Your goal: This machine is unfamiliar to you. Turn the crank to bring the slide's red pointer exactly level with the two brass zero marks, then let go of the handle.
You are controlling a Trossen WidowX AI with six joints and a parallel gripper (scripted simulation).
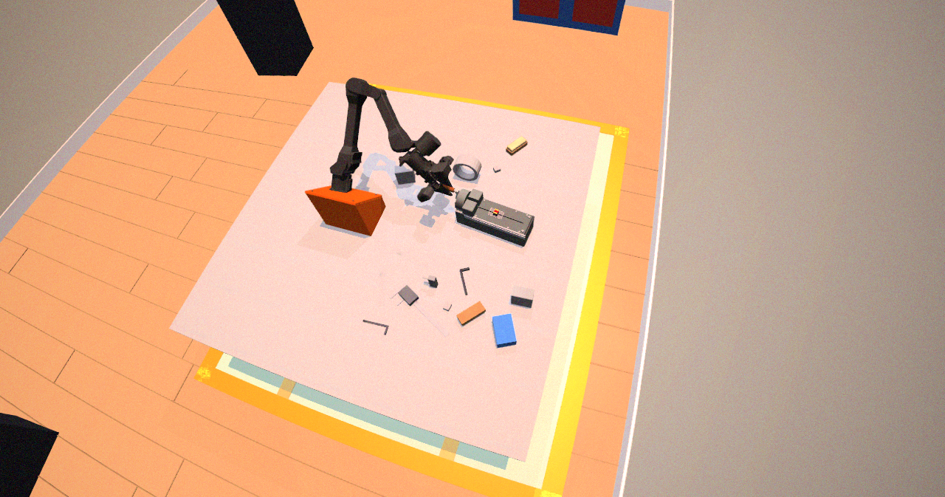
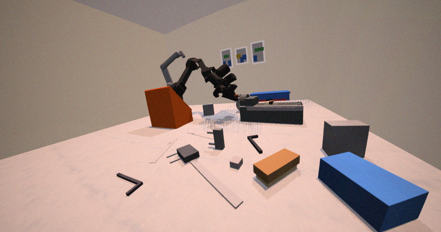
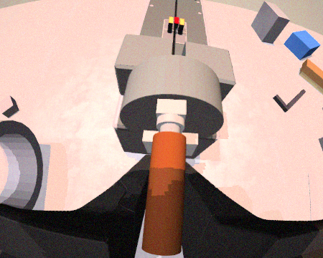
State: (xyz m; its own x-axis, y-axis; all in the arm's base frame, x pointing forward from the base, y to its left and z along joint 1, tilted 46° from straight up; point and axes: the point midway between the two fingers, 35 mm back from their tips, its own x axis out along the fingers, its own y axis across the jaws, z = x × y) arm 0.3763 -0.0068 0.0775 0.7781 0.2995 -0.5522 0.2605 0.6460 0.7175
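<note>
Now: the crank handle 20 mm behind my gripper tip and 20 mm above it. The rest, counted from my gripper tip: red pointer 160 mm ahead, 50 mm to the right, 10 mm below; blue block 240 mm ahead, 440 mm to the right, 80 mm below.
</note>
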